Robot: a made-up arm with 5 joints.
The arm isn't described. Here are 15 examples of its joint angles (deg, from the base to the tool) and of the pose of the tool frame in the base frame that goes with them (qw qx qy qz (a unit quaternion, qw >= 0); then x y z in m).
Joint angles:
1: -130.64 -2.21 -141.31 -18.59 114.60
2: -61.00 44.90 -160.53 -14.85 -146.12
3: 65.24 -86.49 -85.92 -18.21 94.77
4: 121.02 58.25 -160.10 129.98 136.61
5: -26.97 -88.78 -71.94 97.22 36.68
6: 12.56 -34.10 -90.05 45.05 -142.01
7: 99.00 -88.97 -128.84 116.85 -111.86
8: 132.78 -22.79 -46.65 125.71 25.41
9: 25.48 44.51 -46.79 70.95 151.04
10: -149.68 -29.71 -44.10 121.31 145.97
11: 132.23 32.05 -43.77 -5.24 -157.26
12: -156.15 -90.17 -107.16 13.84 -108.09
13: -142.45 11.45 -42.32 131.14 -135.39
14: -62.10 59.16 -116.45 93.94 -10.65
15: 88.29 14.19 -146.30 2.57 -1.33
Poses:
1: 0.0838 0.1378 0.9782 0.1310 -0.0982 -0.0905 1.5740
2: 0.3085 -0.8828 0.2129 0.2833 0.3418 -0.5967 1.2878
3: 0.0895 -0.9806 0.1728 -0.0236 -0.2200 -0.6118 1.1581
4: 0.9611 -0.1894 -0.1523 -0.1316 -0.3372 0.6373 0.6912
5: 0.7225 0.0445 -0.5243 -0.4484 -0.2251 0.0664 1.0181
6: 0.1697 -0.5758 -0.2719 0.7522 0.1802 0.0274 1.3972
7: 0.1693 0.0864 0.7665 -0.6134 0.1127 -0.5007 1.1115
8: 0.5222 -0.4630 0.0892 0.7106 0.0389 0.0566 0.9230
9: 0.3777 -0.5638 0.0171 -0.7343 0.3565 0.1411 0.5831
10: 0.7747 -0.0130 -0.4025 0.4874 0.0197 0.0219 0.9278
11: 0.8077 0.0320 0.1440 -0.5709 -0.3975 0.4714 0.7273
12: 0.0278 0.7414 -0.6704 -0.0124 0.7144 0.3226 1.1236
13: 0.6398 0.5044 -0.5786 -0.0395 -0.0959 -0.0781 0.8837
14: 0.8552 0.1865 0.2531 -0.4120 0.3129 -0.6554 0.5099
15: 0.3024 0.6225 -0.6564 0.3004 0.0824 0.4229 1.5264
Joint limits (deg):
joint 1: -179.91..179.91
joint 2: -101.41..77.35
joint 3: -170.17..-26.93
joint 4: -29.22..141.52
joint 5: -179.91..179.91
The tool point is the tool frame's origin. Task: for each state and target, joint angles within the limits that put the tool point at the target. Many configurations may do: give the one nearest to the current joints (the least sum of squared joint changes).
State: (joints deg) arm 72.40 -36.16 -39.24 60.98 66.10
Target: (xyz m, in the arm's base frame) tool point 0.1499 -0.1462 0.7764
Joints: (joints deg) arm 117.62 -70.80 -26.93 114.35 65.80
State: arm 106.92 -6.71 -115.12 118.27 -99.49
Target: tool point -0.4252 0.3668 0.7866
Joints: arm 142.17 30.79 -105.66 115.54 -99.91
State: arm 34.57 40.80 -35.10 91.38 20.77
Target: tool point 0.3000 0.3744 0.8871
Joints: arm 59.62 7.10 -69.23 76.36 20.46
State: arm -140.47 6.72 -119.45 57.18 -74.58
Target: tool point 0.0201 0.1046 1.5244
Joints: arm -105.98 -42.64 -122.11 60.43 -66.74
